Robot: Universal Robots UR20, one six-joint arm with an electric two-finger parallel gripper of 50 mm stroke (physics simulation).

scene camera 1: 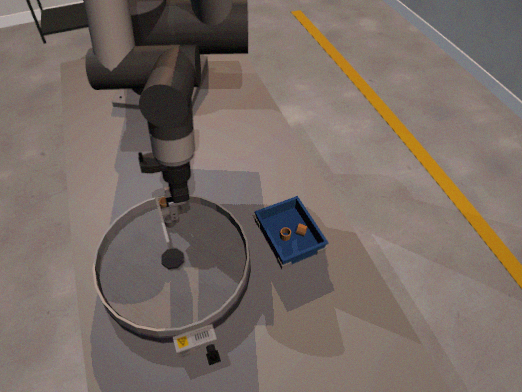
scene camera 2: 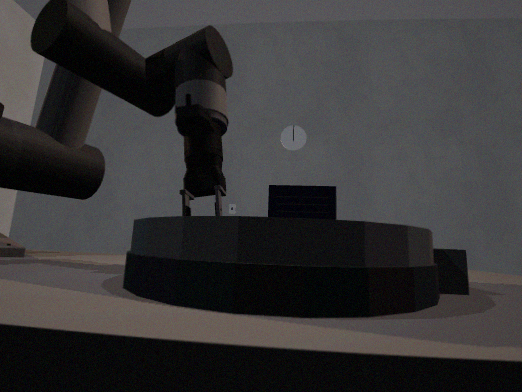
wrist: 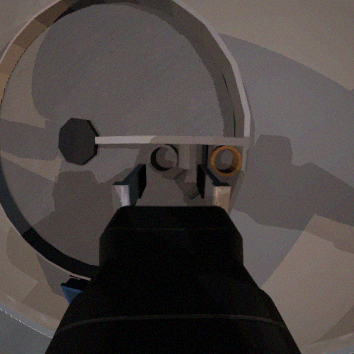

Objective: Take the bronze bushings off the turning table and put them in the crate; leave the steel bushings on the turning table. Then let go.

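Frame: origin at the arm's base, x ahead, y left, z up, level; metres.
Where they show: gripper, fingertip midpoint: (scene camera 1: 172, 212) (wrist: 171, 174).
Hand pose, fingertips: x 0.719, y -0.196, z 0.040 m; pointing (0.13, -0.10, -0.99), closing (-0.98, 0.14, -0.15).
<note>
Each offset is from my fingertips to the top centre of the thing. "*": to the spot under its first point.
The turning table (scene camera 1: 132, 250) (scene camera 2: 300, 242) (wrist: 125, 65) is a round grey dish with a raised rim. An upright bronze bushing @[* 0.011 m right, 0.069 m back, 0.028 m down] (scene camera 1: 162, 202) (wrist: 214, 161) stands near its rim, beside the bar. An upright steel bushing @[0.016 m right, 0.009 m ahead, 0.009 m down] (wrist: 153, 158) stands beside the bar, closer to the hub. A second steel bushing @[0.015 m right, 0.023 m back, 0.003 m down] (wrist: 184, 156) lies between these two, in shadow; shapes nearer the gripper are too dark to tell. My gripper (scene camera 1: 172, 207) (scene camera 2: 202, 206) (wrist: 171, 174) is open and empty above the steel bushings; the bronze one is outside its right finger. The blue crate @[0.293 m left, 0.183 m ahead, 0.037 m down] (scene camera 1: 305, 254) (wrist: 75, 293) holds two bronze bushings @[0.278 m left, 0.182 m ahead, 0.057 m down] (scene camera 1: 285, 237) @[0.329 m left, 0.194 m ahead, 0.050 m down] (scene camera 1: 301, 229).
A pale straight bar @[* 0.037 m right, 0.027 m ahead, 0.009 m down] (scene camera 1: 164, 225) (wrist: 150, 140) runs from the dark hub @[0.053 m right, 0.126 m ahead, 0.026 m down] (scene camera 1: 172, 258) (wrist: 78, 141) to the rim. A labelled plate @[* 0.085 m right, 0.359 m ahead, 0.029 m down] (scene camera 1: 195, 338) and a small black device @[* 0.061 m right, 0.405 m ahead, 0.061 m down] (scene camera 1: 213, 354) are at the turning table's front. The crate stands to its right in scene camera 1.
</note>
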